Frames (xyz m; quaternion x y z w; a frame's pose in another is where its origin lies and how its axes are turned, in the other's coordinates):
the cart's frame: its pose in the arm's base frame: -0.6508 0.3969 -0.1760 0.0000 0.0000 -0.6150 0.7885
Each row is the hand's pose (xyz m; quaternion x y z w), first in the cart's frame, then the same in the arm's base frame.
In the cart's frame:
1: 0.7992 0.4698 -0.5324 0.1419 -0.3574 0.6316 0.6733
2: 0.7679 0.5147 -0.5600 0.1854 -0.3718 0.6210 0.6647
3: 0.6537 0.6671 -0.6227 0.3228 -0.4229 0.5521 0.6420
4: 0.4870 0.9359 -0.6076 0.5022 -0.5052 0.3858 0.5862
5: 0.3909 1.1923 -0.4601 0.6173 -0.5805 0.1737 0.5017
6: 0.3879 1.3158 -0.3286 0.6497 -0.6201 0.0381 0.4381
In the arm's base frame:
1: -0.0005 -0.2638 -0.7084 -0.1079 -0.3691 0.0839 0.9193
2: 0.0354 -0.2225 -0.7360 -0.0825 -0.4072 0.0809 0.9060
3: 0.1554 -0.0747 -0.7987 -0.0056 -0.5320 0.0405 0.8458
4: 0.3755 0.1525 -0.7836 0.0853 -0.7073 -0.0563 0.6995
5: 0.6008 0.3081 -0.6361 0.1297 -0.8374 -0.1716 0.5024
6: 0.7199 0.3411 -0.5046 0.1309 -0.8885 -0.2394 0.3689

